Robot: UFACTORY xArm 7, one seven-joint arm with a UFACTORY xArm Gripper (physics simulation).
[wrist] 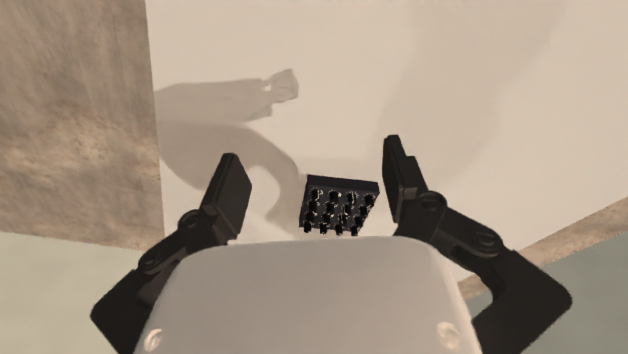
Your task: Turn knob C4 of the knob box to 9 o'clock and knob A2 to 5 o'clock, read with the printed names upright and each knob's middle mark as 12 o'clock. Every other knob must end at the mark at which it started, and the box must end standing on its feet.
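Places are measured from the arm's base along level axes (x right, y down, z ahead), in millimetres.
Pixels of known places: gripper, between the fingertips: [311, 162].
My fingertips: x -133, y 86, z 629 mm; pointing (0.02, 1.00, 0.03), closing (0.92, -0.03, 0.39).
Behind a point stands the place of what it marks.
The knob box [343, 181] @[x -49, y 227, z 483 mm] is a small dark block on the pale table top, a little right of the middle of the wrist view. Several black knobs stand on its face in a grid of rows. The printed names and the knobs' pointer marks are too small to read, so I cannot tell which knobs are C4 and A2. My gripper [311, 162] @[x -133, y 86, z 629 mm] is wide open and empty. Its two black fingers show to the left and right of the box in the view, with the box appearing nearer the right finger. The fingers look well above the box.
The pale table top [340, 90] @[x -96, y 236, z 612 mm] carries shadows of the arm and gripper to the left of the box and at the upper right. The table's left edge runs down the left of the view, with brown stone-like floor [75, 125] beyond it. Another edge shows at the lower right.
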